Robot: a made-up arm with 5 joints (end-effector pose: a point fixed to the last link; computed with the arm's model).
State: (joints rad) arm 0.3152 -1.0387 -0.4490 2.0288 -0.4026
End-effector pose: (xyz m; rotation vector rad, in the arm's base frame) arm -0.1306 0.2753 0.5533 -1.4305 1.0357 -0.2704
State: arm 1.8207 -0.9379 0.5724 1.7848 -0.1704
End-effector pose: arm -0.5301 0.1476 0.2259 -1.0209 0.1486 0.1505
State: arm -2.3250 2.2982 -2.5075 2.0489 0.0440
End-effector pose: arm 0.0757 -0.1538 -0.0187 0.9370 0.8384 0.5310
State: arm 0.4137 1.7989 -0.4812 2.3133 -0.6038
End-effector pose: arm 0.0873 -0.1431 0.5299 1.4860 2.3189 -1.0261
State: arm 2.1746 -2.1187 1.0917 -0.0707 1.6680
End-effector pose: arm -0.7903 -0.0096 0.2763 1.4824 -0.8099 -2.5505
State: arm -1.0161 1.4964 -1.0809 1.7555 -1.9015
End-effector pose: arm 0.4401 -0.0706 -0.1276 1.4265 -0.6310 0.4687
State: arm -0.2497 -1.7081 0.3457 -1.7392 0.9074
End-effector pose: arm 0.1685 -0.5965 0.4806 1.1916 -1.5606 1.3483
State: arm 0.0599 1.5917 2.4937 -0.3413 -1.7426
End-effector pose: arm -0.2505 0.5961 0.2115 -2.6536 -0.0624 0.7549
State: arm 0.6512 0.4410 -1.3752 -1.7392 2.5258
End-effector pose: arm -0.4035 0.5180 0.0559 2.4658 -1.1952 -1.3443
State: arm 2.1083 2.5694 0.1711 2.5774 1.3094
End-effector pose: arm -0.2237 -0.0593 0.2949 -1.4690 1.1788 -2.0317
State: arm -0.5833 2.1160 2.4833 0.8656 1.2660
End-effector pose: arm -0.0778 0.1192 0.2148 0.2247 -1.6015 0.5004
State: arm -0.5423 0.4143 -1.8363 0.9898 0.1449
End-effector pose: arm 0.3212 0.5378 0.1592 -1.8002 1.5163 -0.7062
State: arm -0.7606 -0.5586 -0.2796 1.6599 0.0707
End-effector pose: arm 0.4383 0.2558 0.4951 -0.5353 2.2762 0.5161
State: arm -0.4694 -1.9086 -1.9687 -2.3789 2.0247
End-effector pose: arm 0.3806 -0.4620 0.2394 0.8048 1.5085 0.0594
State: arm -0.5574 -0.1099 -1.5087 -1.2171 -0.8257
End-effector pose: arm -0.4225 0.1521 0.6699 -0.5456 -0.8645 0.5016
